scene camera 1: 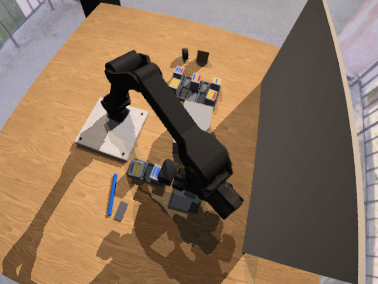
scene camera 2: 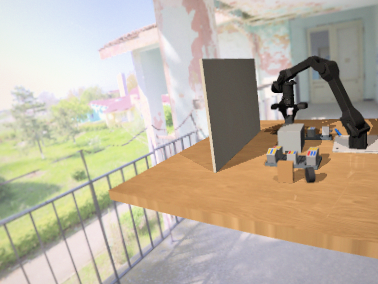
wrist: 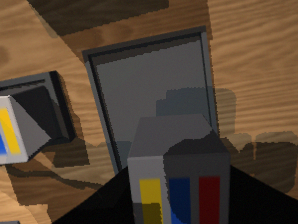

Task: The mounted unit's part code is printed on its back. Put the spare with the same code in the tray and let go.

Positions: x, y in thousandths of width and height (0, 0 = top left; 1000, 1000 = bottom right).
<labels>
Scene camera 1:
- my gripper: 509, 667
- tall dark panel: 811, 741
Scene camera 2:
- grey mounted unit: 771, 481
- tall dark panel: 610, 322
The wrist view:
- my gripper: 586, 748
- grey spare block: 589, 725, held by my gripper
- dark grey tray: 565, 333
</labels>
